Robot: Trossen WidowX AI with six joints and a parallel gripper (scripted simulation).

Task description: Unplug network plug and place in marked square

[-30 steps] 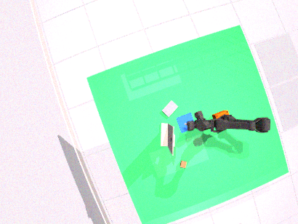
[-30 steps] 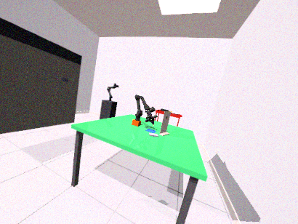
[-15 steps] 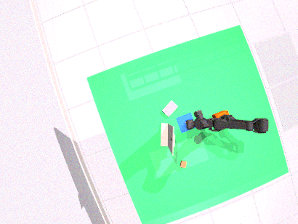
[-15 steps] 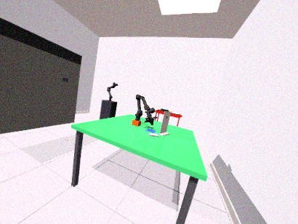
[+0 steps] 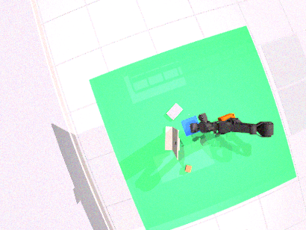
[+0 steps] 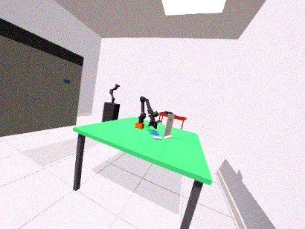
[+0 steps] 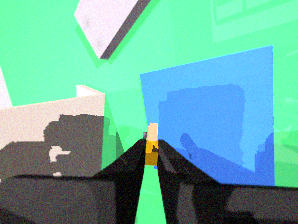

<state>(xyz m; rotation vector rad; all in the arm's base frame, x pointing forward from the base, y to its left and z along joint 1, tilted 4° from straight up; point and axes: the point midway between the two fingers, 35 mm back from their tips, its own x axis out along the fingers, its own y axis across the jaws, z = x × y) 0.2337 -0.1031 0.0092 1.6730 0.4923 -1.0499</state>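
The blue marked square lies 6 cm below my gripper tip, 1 cm to the left of it and 1 cm behind it. Round my gripper tip: flat white tile: 15 cm to the right, 5 cm below, 5 cm ahead; yellow network plug: right at my gripper tip; upright panel: 16 cm ahead, 8 cm above, 1 cm to the left.
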